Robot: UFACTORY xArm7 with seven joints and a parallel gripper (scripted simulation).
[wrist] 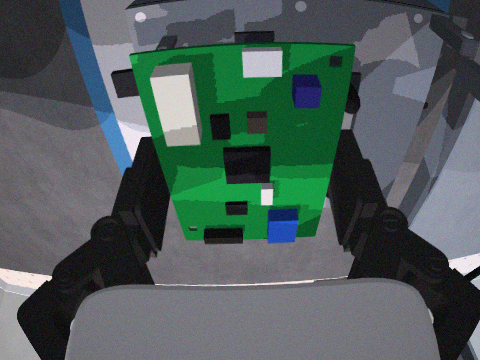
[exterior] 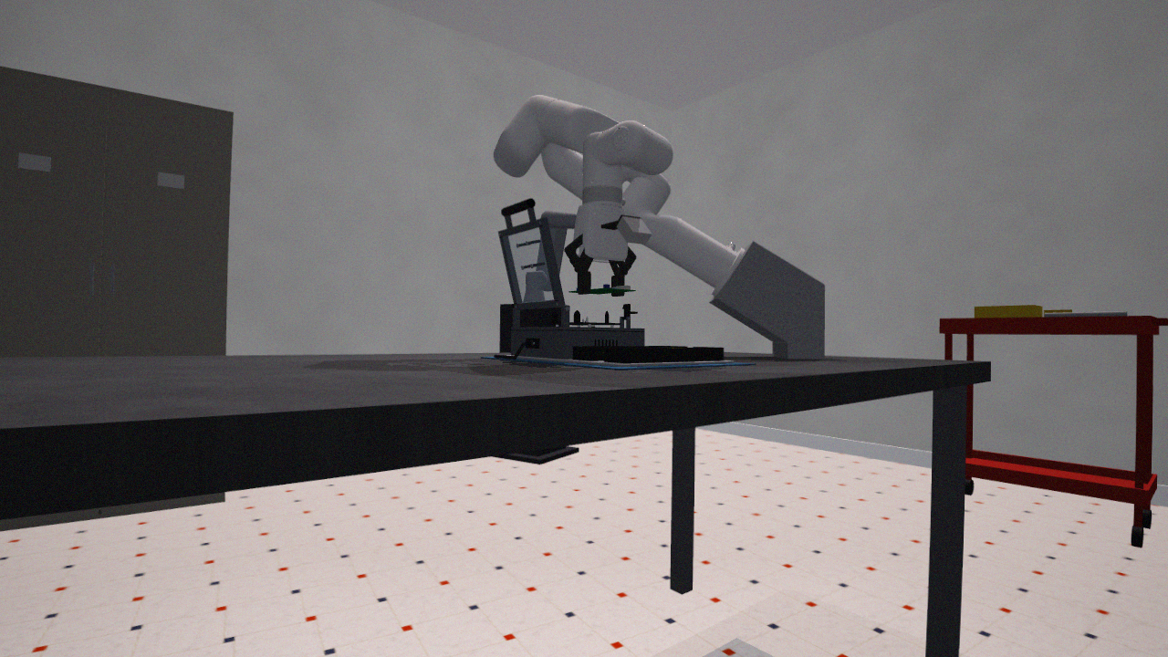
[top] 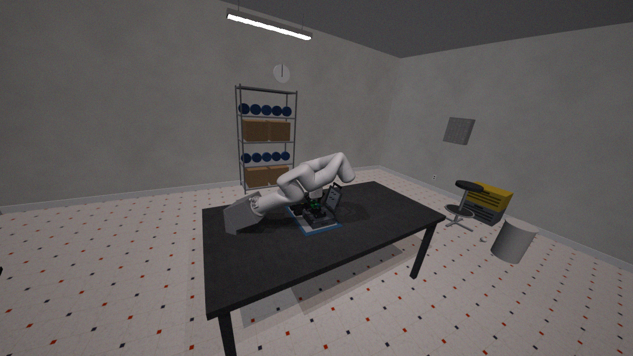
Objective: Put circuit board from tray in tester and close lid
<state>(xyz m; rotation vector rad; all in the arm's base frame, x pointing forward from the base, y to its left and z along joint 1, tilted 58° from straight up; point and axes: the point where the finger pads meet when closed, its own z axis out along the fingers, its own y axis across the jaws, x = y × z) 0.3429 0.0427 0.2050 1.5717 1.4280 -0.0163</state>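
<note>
My hand is 4 cm short of the tester, 2 cm to the left of it and 2 cm above it. Also, from my hand: circuit board: right at my hand; then lid: 11 cm ahead, 8 cm to the right, 5 cm above; then latch hook: 4 cm behind, 4 cm to the left, 5 cm below.
</note>
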